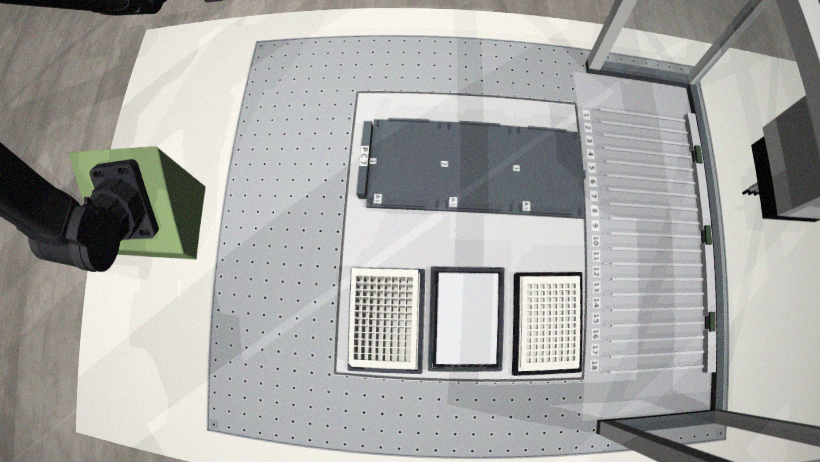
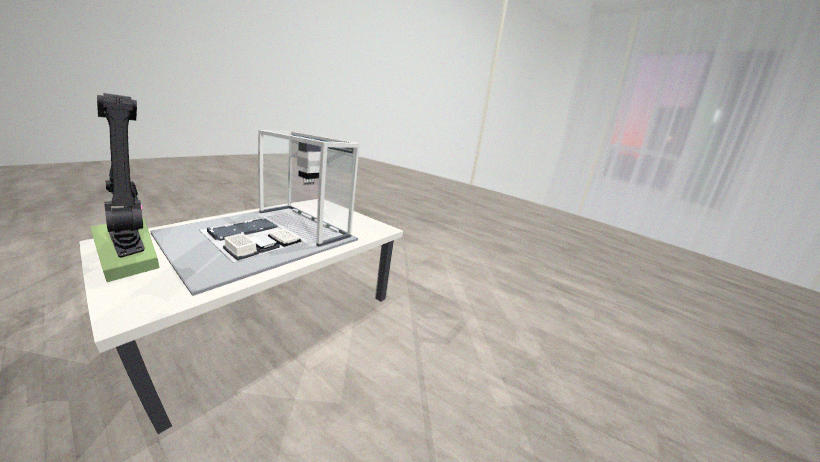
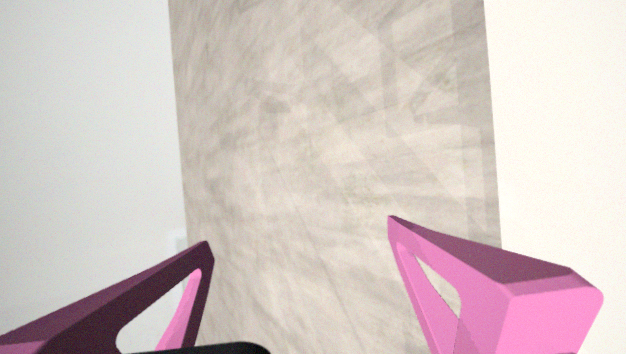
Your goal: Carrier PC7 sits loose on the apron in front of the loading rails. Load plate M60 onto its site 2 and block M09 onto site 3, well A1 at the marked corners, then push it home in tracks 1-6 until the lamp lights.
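Places are measured from the arm's base along level axes (x ahead, y left, z up), in millimetres.
Where they show: gripper, fingertip midpoint: point(image 3: 298, 238); arm's base, origin of the base link: point(image 1: 126, 198) point(image 2: 126, 240).
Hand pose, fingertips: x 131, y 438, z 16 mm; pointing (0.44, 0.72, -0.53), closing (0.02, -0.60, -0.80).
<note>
Each offset is from my fingertips to the centre of the thing. "*": to the spot under its first point.
Carrier PC7 @[dx +371, dy -382, dz -103 mm] point(image 1: 479, 180) point(image 2: 243, 227) lies flat on the white apron point(image 1: 459, 238), its right end against the loading rails' left edge, near tracks 3-8. Its three sites are bare, their A1 marks along the lower edge. The rails @[* dx +641, dy -509, dz -114 mm] point(image 1: 654, 249) carry numbers 1-18. Below the carrier stand a tall white gridded block @[dx +242, dy -594, dz -86 mm] point(image 1: 353, 318) point(image 2: 239, 245) at left, a dark-rimmed piece with a plain white middle @[dx +349, dy -595, dz -99 mm] point(image 1: 434, 318) and a lower white gridded plate @[dx +462, dy -607, dz -99 mm] point(image 1: 550, 276) point(image 2: 284, 236) at right. Names M60 and M09 are not readable. My gripper point(image 3: 298, 238) is open and empty, away from these objects.
A framed enclosure point(image 1: 608, 34) point(image 2: 321, 195) surrounds the rails; a dark-bottomed head @[dx +701, dy -491, dz +230 mm] point(image 1: 789, 160) point(image 2: 308, 160) hangs inside. Small green parts @[* dx +745, dy -358, dz -97 mm] point(image 1: 697, 153) sit at the rails' far end. The arm point(image 2: 120, 160) stands upright on a green base point(image 1: 177, 212) point(image 2: 131, 268) at the table's left.
</note>
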